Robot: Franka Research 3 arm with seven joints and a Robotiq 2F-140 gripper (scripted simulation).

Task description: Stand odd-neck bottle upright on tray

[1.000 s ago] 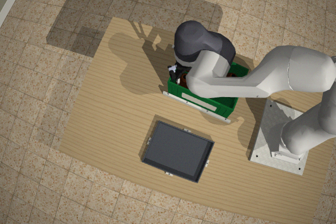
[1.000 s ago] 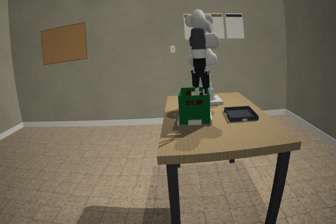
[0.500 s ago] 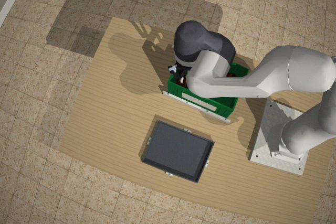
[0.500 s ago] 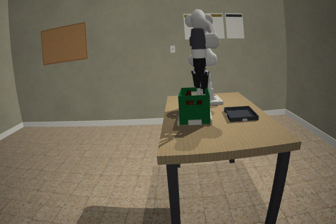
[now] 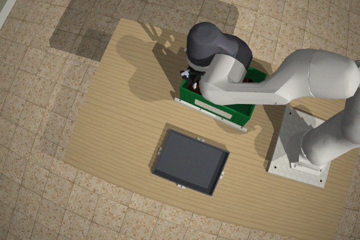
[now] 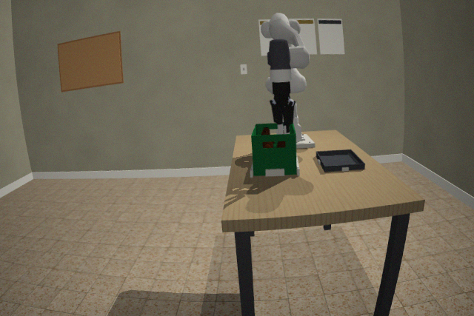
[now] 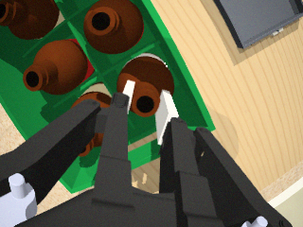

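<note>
The glass bottle is 9 cm below my hand and 9 cm behind it. The rest, counted from my hand: green crate: 9 cm below, 8 cm behind, 5 cm to the right; dark grey tray: 25 cm to the left, 16 cm below, 12 cm behind.
</note>
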